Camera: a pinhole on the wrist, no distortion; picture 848 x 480 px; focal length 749.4 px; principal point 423.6 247.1 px. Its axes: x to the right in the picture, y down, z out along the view. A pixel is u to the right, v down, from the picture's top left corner.
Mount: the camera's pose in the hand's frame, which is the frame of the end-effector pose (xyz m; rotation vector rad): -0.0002 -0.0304 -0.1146 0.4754 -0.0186 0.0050
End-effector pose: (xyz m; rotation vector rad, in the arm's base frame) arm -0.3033 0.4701 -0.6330 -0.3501 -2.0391 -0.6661
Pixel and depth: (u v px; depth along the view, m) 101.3 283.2 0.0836
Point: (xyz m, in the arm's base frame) -0.2882 0.3950 -0.6692
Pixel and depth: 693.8 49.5 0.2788
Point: -0.5338 0.3464 -0.6647
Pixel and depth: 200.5 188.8 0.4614
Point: -0.5532 0.4114 -0.9592
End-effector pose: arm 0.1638 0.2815 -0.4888 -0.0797 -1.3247 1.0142
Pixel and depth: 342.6 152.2 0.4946
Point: 0.1030 -0.0855 -0.2646
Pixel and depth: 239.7 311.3 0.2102
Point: 0.1661 0.1419 -0.4426
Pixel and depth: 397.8 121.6 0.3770
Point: 0.1543 0.0236 -0.2951
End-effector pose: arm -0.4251 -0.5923 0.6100 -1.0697 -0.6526 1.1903
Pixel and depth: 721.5 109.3 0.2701
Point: -0.4052 -0.4634 0.8194
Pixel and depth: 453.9 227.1 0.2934
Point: -0.4765 -0.5429 0.8217
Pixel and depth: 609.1 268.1 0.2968
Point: -0.4742 -0.4808 0.8072
